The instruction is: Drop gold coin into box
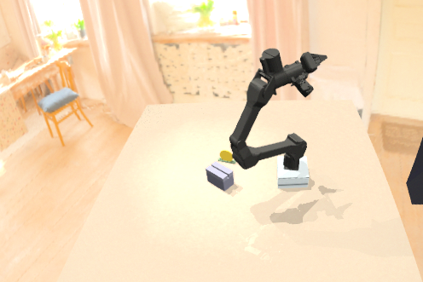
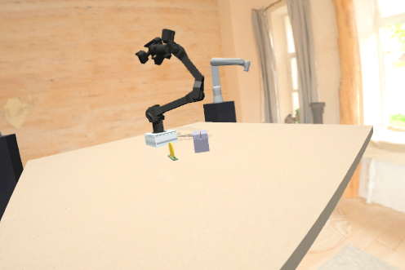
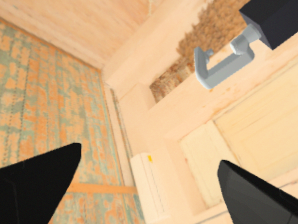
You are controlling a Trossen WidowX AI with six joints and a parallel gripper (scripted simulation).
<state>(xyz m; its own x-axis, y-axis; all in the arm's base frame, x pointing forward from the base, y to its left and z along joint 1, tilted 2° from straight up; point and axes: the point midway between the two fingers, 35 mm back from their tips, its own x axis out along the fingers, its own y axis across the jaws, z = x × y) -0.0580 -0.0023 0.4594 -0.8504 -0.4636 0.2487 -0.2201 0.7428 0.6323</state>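
Right now the gold coin is 400 mm ahead of my gripper tip, 60 mm to the right of it and 500 mm below it.
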